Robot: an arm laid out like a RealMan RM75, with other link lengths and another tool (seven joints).
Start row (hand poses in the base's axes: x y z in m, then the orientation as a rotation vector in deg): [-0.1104 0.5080 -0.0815 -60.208 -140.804 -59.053]
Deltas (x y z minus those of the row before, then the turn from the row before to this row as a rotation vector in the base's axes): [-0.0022 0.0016 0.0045 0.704 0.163 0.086]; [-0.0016 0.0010 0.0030 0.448 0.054 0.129]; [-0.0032 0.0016 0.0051 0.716 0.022 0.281]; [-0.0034 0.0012 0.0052 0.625 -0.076 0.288]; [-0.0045 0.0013 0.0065 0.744 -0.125 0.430]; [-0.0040 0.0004 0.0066 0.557 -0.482 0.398]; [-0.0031 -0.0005 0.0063 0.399 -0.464 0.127]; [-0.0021 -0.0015 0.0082 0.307 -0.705 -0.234]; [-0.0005 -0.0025 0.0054 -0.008 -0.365 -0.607]
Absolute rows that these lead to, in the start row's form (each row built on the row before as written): [-0.1126 0.5096 -0.0770 -59.919 -140.158 -59.689]; [-0.1142 0.5106 -0.0740 -59.623 -139.805 -60.107]; [-0.1174 0.5122 -0.0689 -59.032 -139.309 -60.797]; [-0.1208 0.5134 -0.0637 -58.432 -138.959 -61.454]; [-0.1253 0.5147 -0.0572 -57.592 -138.587 -62.229]; [-0.1293 0.5151 -0.0506 -56.742 -138.627 -63.075]; [-0.1324 0.5146 -0.0443 -56.301 -138.708 -63.823]; [-0.1345 0.5131 -0.0361 -56.283 -138.964 -64.773]; [-0.1350 0.5106 -0.0307 -56.966 -139.118 -65.243]
